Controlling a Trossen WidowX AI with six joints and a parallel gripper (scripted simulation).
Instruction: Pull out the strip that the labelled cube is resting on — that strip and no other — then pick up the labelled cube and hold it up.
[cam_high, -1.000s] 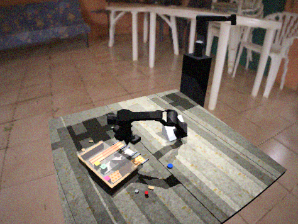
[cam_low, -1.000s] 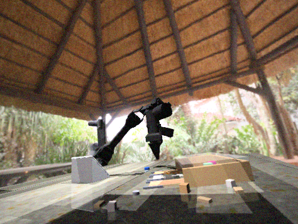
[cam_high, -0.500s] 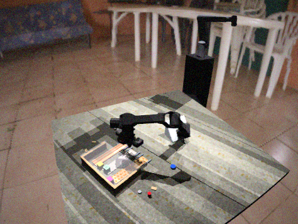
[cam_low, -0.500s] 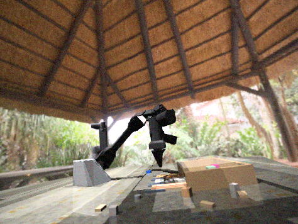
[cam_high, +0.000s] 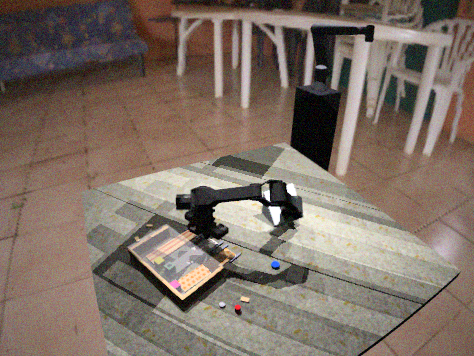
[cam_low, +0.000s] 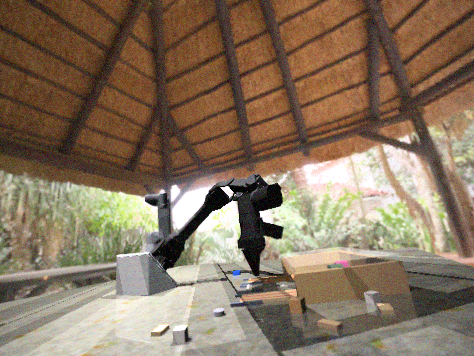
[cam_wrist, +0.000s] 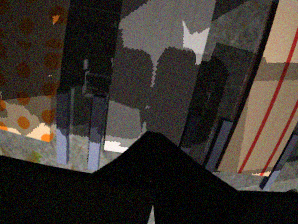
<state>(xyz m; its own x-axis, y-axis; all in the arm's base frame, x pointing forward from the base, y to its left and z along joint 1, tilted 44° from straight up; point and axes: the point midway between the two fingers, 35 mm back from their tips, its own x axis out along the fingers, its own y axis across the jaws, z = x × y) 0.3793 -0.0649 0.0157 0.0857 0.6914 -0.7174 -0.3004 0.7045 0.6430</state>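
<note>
Right now my gripper tip is 190 mm short of the labelled cube, 60 mm to the right of it and 10 mm above it. Also, from my gripper tip: red disc: 60 mm ahead, 330 mm to the left, 20 mm below; blue disc: 160 mm behind, 240 mm to the left, 20 mm below.
</note>
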